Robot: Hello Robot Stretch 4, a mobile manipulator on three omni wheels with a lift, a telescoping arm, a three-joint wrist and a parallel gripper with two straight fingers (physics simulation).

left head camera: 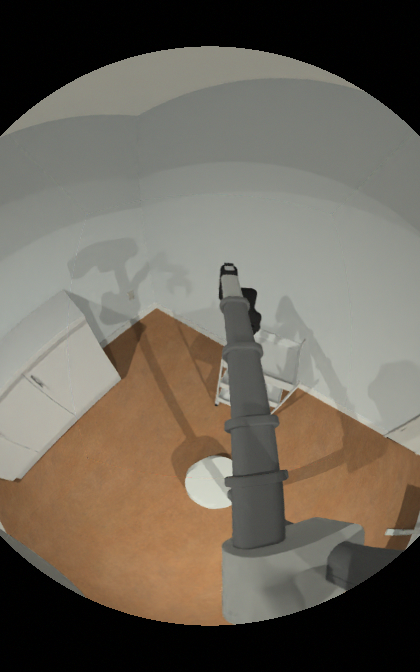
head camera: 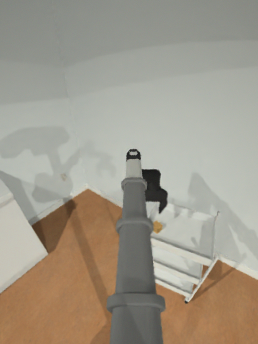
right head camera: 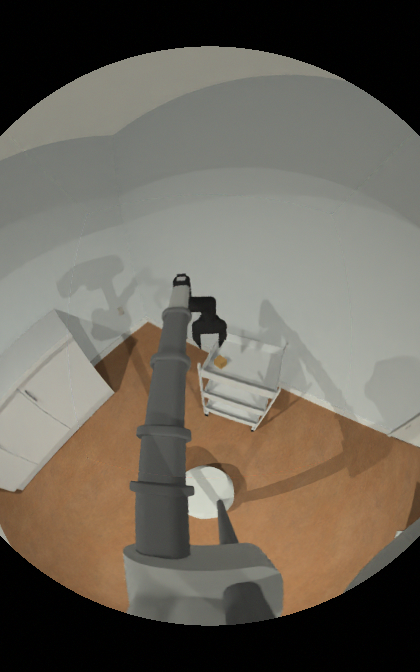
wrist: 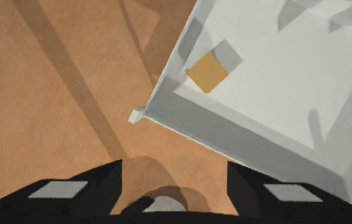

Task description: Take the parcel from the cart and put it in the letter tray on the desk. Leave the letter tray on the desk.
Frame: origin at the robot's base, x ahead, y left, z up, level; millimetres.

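Seen in the pictures: gripper, between the fingertips: [head camera: 151, 212] [wrist: 174, 176].
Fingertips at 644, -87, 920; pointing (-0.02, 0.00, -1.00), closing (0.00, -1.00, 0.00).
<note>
A point is followed by its place in that frame, as x, y, z.
The parcel, a small orange-brown block [head camera: 157, 227] {727, -149, 685} [right head camera: 220, 361] [wrist: 207, 72] {749, -146, 685}, lies in the cart's top tray near its left side. The white cart [head camera: 185, 251] {551, -284, 695} [left head camera: 280, 382] [right head camera: 240, 382] [wrist: 225, 127] {642, -194, 635} stands by the wall and has several shelves. My gripper [right head camera: 210, 345] [wrist: 174, 176] {644, -87, 920} is open and empty, pointing down, higher than the top tray. In the wrist view the parcel is ahead of the fingers, beyond the near tray wall, and the tray corner lies between. The arm hides the parcel in the left head view. I cannot make out the letter tray or the desk.
A white cabinet [head camera: 17, 245] {738, 974, 401} [left head camera: 47, 375] [right head camera: 55, 385] stands at the left. A round white object [left head camera: 207, 482] [right head camera: 207, 492] is on the floor in front of the cart, partly behind the arm. Walls rise behind the cart. Another white piece of furniture shows at the right edge.
</note>
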